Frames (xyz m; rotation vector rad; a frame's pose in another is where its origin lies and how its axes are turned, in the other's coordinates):
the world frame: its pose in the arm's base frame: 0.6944 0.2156 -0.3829 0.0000 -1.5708 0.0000
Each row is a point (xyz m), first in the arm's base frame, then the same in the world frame.
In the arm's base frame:
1: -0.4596 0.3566 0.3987
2: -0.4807 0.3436 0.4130
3: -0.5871 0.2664 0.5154
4: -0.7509 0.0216 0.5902
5: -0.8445 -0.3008 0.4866
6: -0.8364 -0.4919 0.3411
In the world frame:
1: 0.7816 0.1410 1.1540
2: 0.7959 0.1280 1.1751
3: 0.8983 0.0508 1.2815
4: 0.9731 -0.1940 1.4453
5: 0.8695 -0.5164 1.5389
6: 0.7240 -0.7075 1.5308

